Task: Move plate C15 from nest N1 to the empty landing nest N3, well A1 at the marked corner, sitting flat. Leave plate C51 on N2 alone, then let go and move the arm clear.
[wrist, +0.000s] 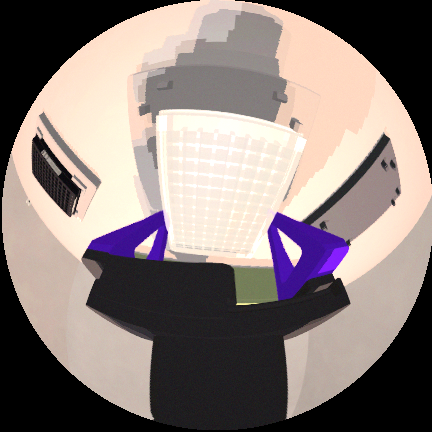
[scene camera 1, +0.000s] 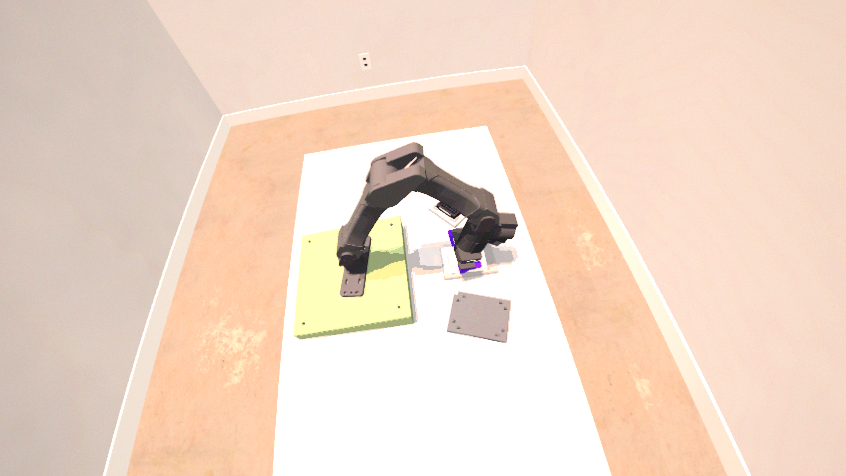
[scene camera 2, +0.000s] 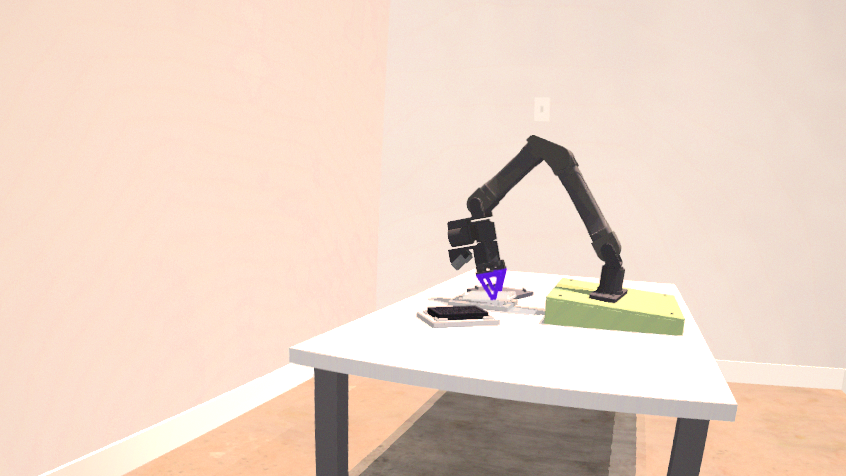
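My gripper [scene camera 1: 468, 263] [scene camera 2: 491, 291] [wrist: 217, 214] is shut on plate C15 [scene camera 1: 451, 267] [wrist: 229, 177], a white gridded well plate gripped by its long sides between the purple fingers. The plate is level and very low over a grey nest with corner pegs [wrist: 217, 84] [scene camera 2: 516, 296] in the middle of the table. I cannot tell whether it touches the nest. Black plate C51 [scene camera 1: 448, 209] [scene camera 2: 457, 311] [wrist: 53, 176] lies on its white nest [scene camera 2: 459, 322] further back, partly hidden by the arm in scene camera 1. A second grey nest [scene camera 1: 479, 316] [wrist: 362, 193] lies bare at the front.
The arm stands on a yellow-green base block [scene camera 1: 326, 307] [scene camera 2: 613, 312] left of the nests. The white table [scene camera 1: 413, 410] [scene camera 2: 516, 379] extends well forward of the bare grey nest. The table's right edge runs close to the nests.
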